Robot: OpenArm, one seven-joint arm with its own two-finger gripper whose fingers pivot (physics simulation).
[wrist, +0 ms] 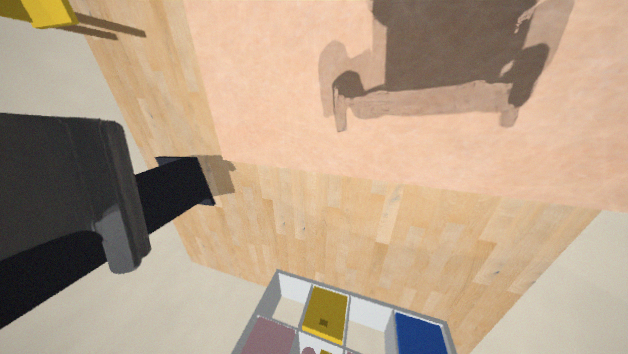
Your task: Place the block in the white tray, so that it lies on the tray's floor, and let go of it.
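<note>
A dark finger [122, 240] of my gripper with a grey tip shows at the left of the wrist view. Its other finger does not show there. The gripper is open; its shadow on the pink mat [280, 130] has two fingers spread wide apart. No block shows at the finger. The white tray does not show in this view, and I cannot make out the task's block.
A grey-rimmed compartment box [362, 302] at the bottom holds yellow [326, 310], mauve [270, 336] and blue [421, 332] pieces. A black post [172, 187] stands at the wooden table's [320, 215] left edge. A yellow object [52, 12] shows at the top left.
</note>
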